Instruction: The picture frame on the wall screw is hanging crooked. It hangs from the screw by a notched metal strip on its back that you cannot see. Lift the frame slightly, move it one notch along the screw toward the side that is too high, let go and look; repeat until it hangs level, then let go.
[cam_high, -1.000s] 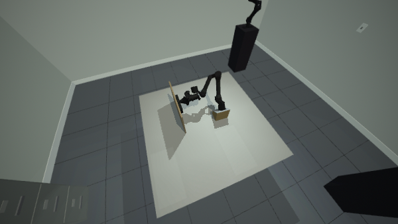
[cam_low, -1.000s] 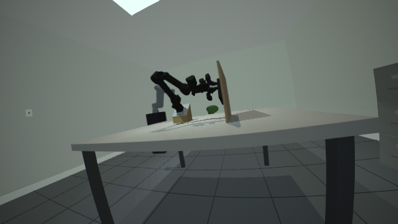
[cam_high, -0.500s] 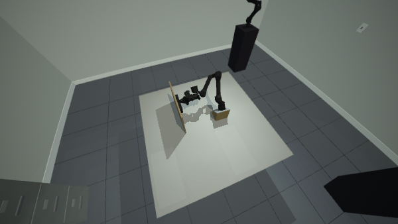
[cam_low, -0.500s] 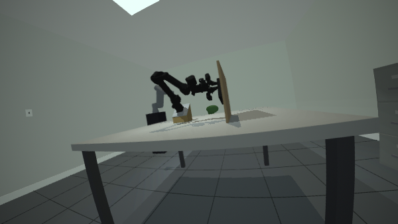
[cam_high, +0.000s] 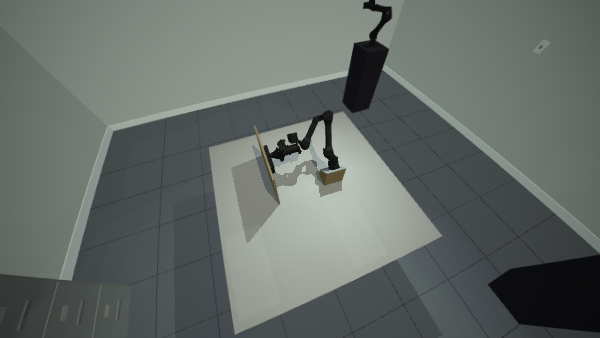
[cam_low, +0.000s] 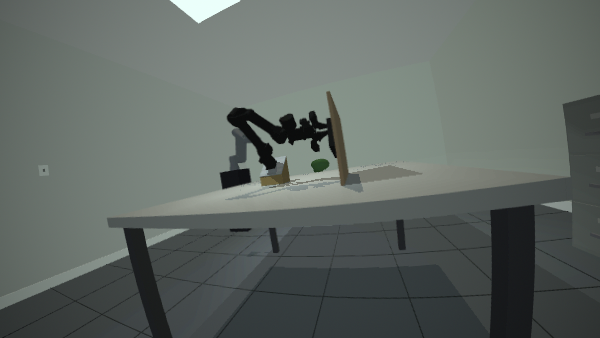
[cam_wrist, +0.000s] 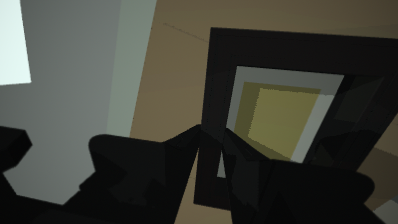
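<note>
My gripper tip is now 5 cm above the picture frame, 1 cm to the left of it and 1 cm short of it. The rest, counted from my gripper tip: panel 7 cm below, 2 cm ahead, 1 cm to the left.
</note>
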